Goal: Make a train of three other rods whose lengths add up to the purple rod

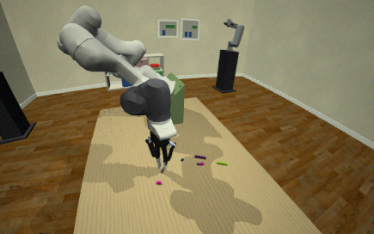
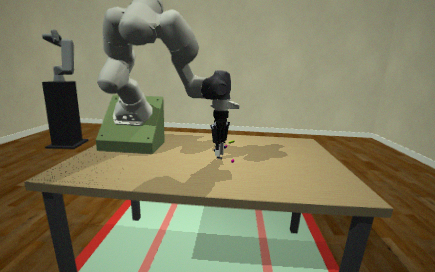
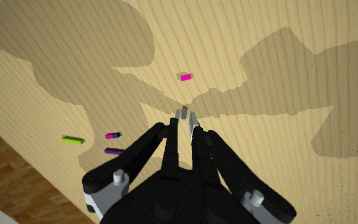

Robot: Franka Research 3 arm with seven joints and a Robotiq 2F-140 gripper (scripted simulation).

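My gripper is now 50 mm above the grey rod. Also, from my hand: purple rod: 210 mm to the left, 50 mm below, 10 mm ahead; then dark blue piece: 110 mm to the left, 50 mm below, 20 mm behind; then lime rod: 280 mm to the left, 100 mm ahead, 50 mm below.
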